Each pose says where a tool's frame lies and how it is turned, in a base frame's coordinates. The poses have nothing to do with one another.
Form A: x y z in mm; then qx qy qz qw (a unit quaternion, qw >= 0).
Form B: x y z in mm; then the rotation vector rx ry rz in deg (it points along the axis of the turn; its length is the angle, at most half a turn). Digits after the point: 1 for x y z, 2 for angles.
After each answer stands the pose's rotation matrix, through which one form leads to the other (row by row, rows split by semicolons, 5 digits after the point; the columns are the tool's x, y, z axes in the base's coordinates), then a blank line. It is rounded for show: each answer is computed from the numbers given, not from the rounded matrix.
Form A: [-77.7, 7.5, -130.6, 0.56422, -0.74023, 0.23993, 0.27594]
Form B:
[-77.7, 7.5, -130.6, 86.86, -113.95, 36.94]
-0.21102 -0.96772 -0.13777; -0.70290 0.24817 -0.66659; 0.67927 -0.04383 -0.73258

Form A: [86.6, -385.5, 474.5, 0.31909, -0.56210, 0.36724, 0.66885]
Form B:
[86.6, -385.5, 474.5, 41.22, -72.62, 47.45]
0.09836 -0.84998 -0.51756; 0.13254 0.52663 -0.83970; 0.98629 0.01400 0.16445

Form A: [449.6, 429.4, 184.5, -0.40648, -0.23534, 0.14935, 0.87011]
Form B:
[449.6, 429.4, 184.5, -48.71, -28.20, 17.90]
0.84462 -0.06858 -0.53095; 0.45122 0.62494 0.63706; 0.28813 -0.77765 0.55878

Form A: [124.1, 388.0, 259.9, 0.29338, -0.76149, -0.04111, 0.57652]
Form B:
[124.1, 388.0, 259.9, 39.35, -102.13, -5.51]
-0.16311 -0.39941 -0.90215; -0.49421 0.82448 -0.27567; 0.85390 0.40089 -0.33187

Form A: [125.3, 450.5, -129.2, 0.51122, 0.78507, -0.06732, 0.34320]
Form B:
[125.3, 450.5, -129.2, 76.12, 116.90, -10.02]
-0.24173 0.84890 0.47004; 0.75648 0.46824 -0.45660; -0.60770 0.24520 -0.75536

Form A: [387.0, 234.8, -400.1, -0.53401, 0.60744, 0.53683, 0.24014]
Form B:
[387.0, 234.8, -400.1, -83.73, 95.25, 84.17]
-0.31433 -0.90658 -0.28160; -0.39093 -0.14670 0.90865; -0.86508 0.39571 -0.30830

